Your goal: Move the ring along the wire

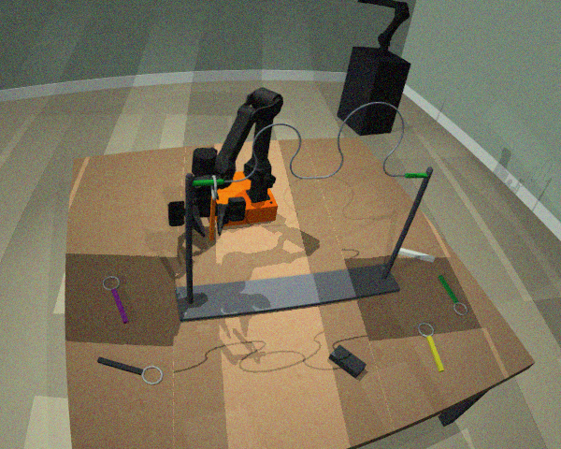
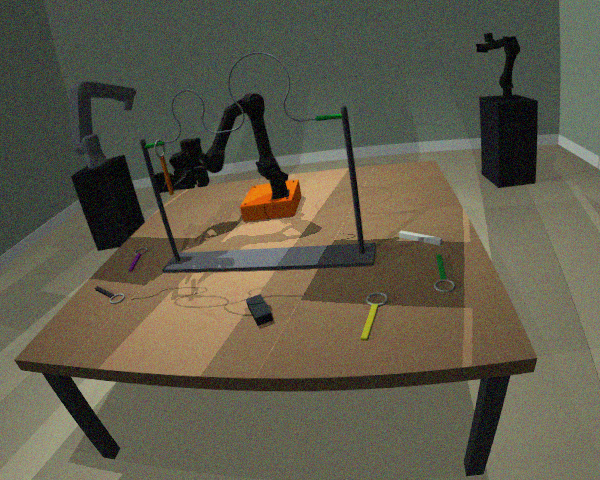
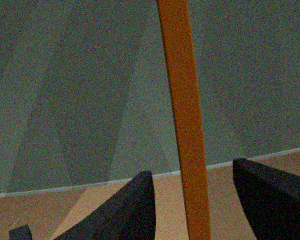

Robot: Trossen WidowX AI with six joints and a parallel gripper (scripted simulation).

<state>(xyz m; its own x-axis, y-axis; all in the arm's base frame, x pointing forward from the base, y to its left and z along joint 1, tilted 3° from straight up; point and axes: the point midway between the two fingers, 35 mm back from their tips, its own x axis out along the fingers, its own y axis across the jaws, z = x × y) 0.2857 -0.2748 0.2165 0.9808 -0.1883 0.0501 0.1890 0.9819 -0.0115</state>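
The ring with orange handle is 8 cm above my gripper tip and 1 cm behind it. The rest, counted from my gripper tip: yellow-handled ring: 52 cm to the left, 35 cm ahead, 26 cm below; black-handled ring: 26 cm below, 25 cm to the right, 14 cm ahead; dark block: 30 cm ahead, 26 cm to the left, 25 cm below.
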